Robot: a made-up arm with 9 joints.
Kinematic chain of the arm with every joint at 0, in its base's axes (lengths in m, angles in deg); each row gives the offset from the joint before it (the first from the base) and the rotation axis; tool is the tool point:
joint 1: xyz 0 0 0.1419 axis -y
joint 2: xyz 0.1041 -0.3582 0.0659 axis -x
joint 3: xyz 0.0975 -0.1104 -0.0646 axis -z
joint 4: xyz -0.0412 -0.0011 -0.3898 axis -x
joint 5: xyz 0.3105 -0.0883 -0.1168 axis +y
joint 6: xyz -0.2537 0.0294 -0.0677 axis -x
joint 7: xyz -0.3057 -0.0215 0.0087 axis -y
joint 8: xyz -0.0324 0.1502 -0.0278 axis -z
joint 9: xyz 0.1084 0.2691 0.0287 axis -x
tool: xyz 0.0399 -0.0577 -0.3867
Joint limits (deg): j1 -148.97..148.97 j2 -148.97..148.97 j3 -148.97..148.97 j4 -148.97..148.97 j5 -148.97..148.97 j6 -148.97..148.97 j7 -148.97..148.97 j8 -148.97..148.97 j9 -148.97..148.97
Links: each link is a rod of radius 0.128 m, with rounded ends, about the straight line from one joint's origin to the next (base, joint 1, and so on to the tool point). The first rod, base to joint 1, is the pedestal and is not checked.
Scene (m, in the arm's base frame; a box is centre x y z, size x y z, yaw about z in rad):
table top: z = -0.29
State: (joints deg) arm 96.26 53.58 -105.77 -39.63 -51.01 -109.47 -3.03 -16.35 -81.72
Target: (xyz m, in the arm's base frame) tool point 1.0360 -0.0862 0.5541
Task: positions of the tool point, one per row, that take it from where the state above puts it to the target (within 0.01 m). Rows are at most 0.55 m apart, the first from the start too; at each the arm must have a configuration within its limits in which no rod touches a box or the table.
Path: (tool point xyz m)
1: 0.1844 -1.2928 0.8011
2: 0.6402 -1.0018 0.8621
3: 0.9512 -0.5671 0.7610
4: 1.0360 -0.0863 0.5542

